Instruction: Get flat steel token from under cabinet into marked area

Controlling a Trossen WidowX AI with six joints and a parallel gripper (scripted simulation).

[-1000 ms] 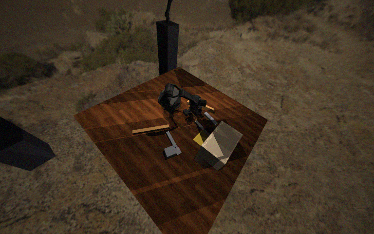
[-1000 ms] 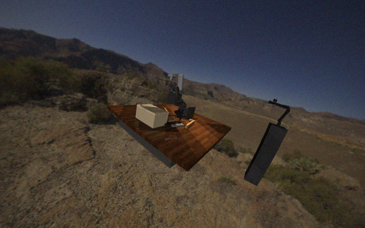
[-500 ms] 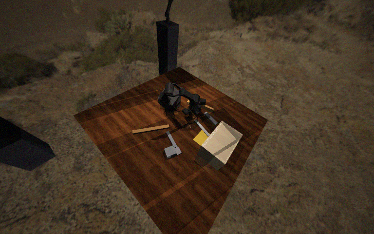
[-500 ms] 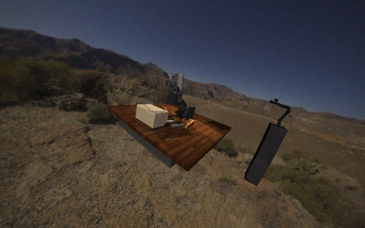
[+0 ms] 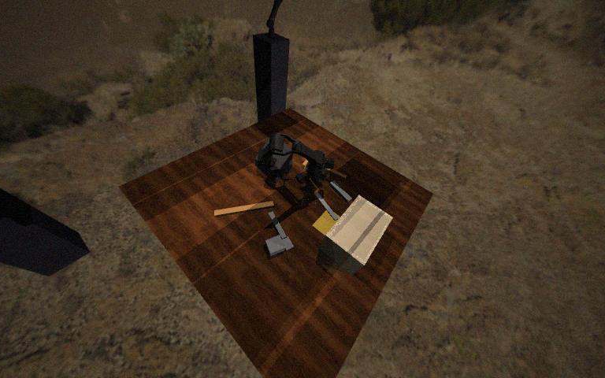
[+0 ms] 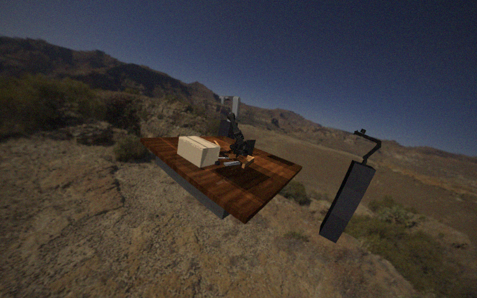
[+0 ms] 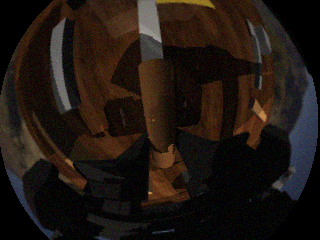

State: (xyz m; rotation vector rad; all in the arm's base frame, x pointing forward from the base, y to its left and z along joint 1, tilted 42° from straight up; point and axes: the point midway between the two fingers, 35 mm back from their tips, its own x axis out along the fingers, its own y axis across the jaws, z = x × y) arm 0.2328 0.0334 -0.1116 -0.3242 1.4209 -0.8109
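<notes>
Now: the grey bar 17 cm ahead of my gripper tip and 9 cm to the left of it. Round my gripper tip: steel token (37 cm ahead, 14 cm to the right, 1 cm below); then wooden stick (13 cm behind, 38 cm to the right); then grey scraper (11 cm ahead, 35 cm to the right).
</notes>
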